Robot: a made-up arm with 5 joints. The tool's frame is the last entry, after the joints.
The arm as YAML. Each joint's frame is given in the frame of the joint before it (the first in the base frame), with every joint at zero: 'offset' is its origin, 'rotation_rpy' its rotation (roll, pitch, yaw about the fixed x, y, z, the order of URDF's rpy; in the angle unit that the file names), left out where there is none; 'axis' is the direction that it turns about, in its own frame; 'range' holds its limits. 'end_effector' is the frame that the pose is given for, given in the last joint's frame.
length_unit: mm
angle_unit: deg
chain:
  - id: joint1
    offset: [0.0, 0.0, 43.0]
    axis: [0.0, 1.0, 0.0]
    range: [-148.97, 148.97]
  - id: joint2
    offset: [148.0, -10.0, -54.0]
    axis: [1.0, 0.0, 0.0]
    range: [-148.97, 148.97]
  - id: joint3
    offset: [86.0, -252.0, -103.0]
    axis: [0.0, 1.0, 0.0]
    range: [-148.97, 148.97]
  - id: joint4
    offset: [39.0, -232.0, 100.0]
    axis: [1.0, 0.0, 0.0]
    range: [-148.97, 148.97]
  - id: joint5
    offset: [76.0, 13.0, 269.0]
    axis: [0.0, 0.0, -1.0]
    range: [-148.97, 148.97]
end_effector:
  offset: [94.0, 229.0, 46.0]
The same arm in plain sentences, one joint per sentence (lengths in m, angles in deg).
The arm has five revolute joints in a row. What follows holds with every joint at zero, and every direction is one of the base frame's. The first joint sits 0.043 m along +z from the base frame's origin and turns about +y, from -148.97 to 148.97 deg. The second joint sits 0.148 m along +x and 0.01 m along -y and 0.054 m along -z from the first joint and turns about +x, from -148.97 to 148.97 deg. The third joint sits 0.086 m along +x and 0.252 m along -y and 0.103 m along -z from the second joint and turns about +y, from -148.97 to 148.97 deg. The fourth joint sits 0.039 m along +x and 0.232 m along -y and 0.1 m along +z from the third joint and turns about +x, from -148.97 to 148.97 deg. The fifth joint sits 0.076 m along +x and 0.013 m along +y and 0.269 m along +z from the fourth joint and turns about -z, from -148.97 to 148.97 deg. The tool frame, which is the frame that the pose is given for, sits 0.094 m along +x and 0.229 m along +y and 0.046 m along +z from the fifth joint; its axes are parallel to the base frame's.
